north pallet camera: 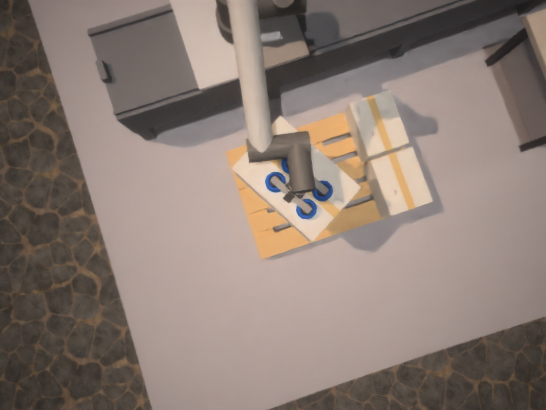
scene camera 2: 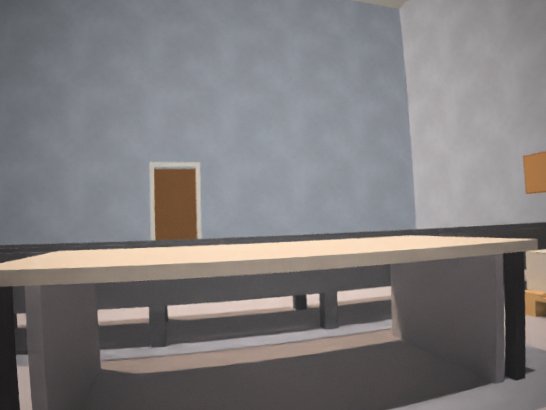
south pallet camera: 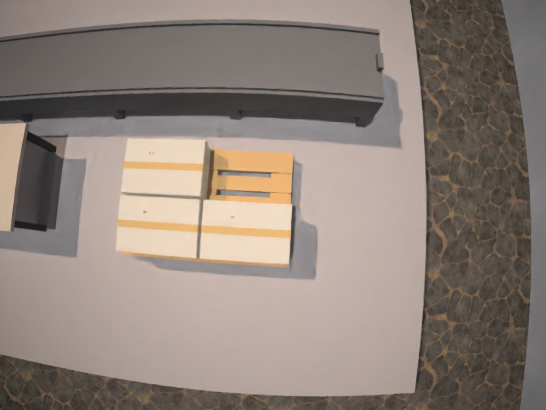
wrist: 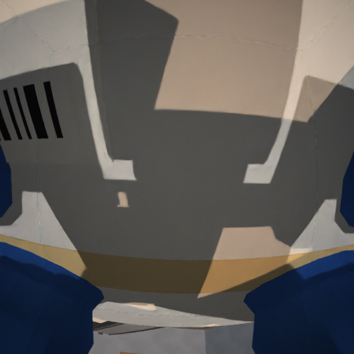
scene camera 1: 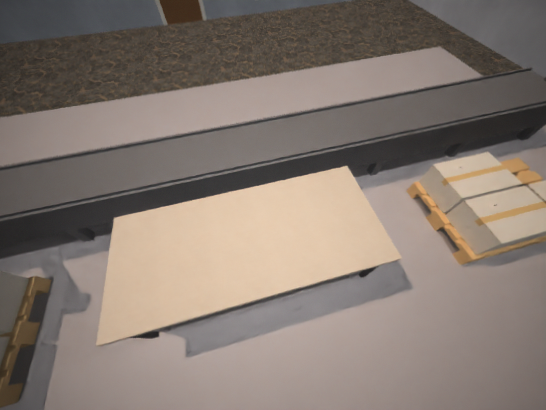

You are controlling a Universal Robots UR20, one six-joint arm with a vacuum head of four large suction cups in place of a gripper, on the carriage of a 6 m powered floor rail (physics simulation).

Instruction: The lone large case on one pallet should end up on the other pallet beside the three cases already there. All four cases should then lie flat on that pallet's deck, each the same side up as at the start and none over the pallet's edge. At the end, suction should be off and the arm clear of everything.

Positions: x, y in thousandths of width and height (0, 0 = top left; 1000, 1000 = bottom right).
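There's a case (north pallet camera: 466, 428) and a pallet (north pallet camera: 492, 594) that I can see. I'm also seeing a pallet (south pallet camera: 514, 404), along with a case (south pallet camera: 316, 411), a case (south pallet camera: 301, 552) and a case (south pallet camera: 470, 567). And then there's my suction head (wrist: 857, 857).
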